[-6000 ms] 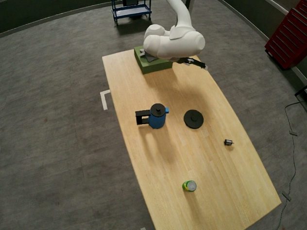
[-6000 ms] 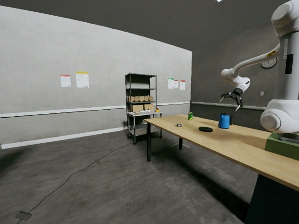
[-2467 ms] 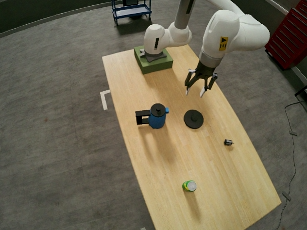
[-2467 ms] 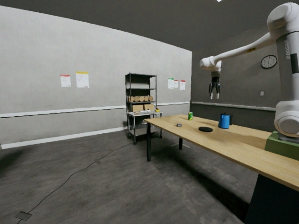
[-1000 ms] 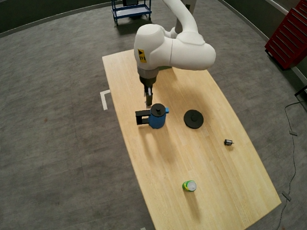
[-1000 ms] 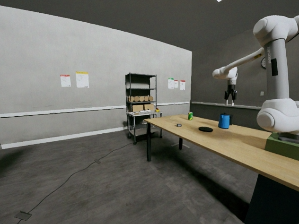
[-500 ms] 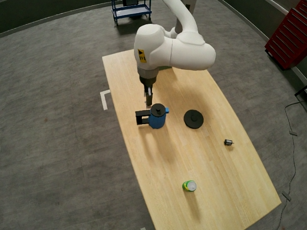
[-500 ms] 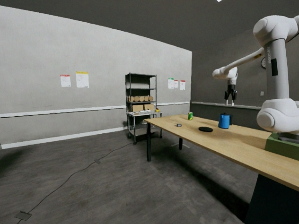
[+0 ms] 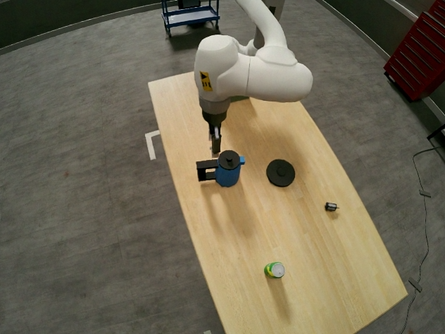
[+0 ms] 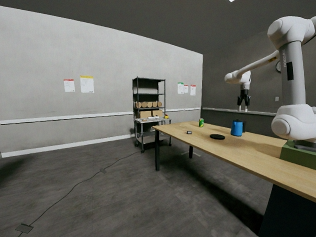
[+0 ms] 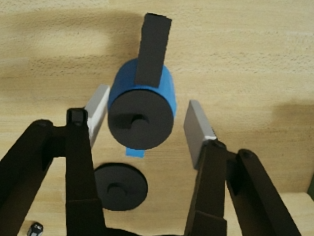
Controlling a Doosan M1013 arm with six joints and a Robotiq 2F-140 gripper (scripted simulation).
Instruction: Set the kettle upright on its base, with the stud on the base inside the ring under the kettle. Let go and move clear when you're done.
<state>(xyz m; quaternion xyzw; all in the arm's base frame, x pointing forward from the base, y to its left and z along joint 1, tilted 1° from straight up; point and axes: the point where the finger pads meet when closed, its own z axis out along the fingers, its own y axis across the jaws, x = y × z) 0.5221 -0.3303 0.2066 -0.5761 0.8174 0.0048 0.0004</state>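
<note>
The blue kettle is 21 cm below my hand, 3 cm to the left of it and 1 cm ahead of it. Round my hand: green can 51 cm ahead, 24 cm below, 1 cm to the left; then round black base 31 cm to the left, 29 cm below, 14 cm ahead.
</note>
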